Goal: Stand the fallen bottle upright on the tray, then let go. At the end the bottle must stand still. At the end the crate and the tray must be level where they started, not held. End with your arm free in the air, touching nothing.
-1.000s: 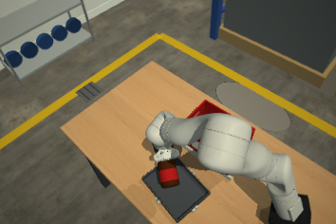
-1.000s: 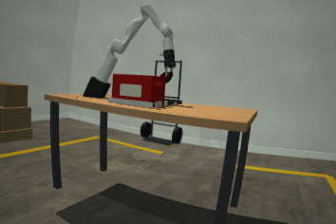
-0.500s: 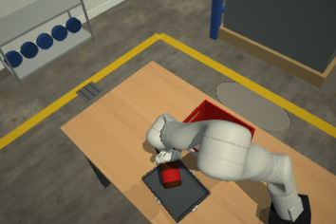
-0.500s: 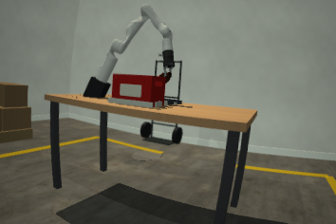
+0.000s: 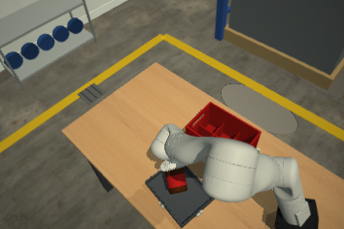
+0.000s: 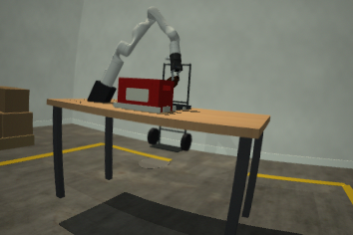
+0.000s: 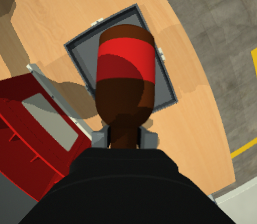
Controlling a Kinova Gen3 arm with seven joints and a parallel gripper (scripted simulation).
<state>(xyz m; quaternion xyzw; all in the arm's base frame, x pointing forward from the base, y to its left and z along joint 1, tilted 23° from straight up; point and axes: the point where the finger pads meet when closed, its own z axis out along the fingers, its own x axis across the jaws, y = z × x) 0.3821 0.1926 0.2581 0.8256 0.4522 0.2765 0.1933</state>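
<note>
My hand is 4 cm past the bottle, 3 cm above it and 2 cm to the right of it. From my hand the other things lie so: tray (19 cm below, 5 cm behind, 1 cm to the left); then red crate (27 cm to the right, 12 cm below, 1 cm behind).
</note>
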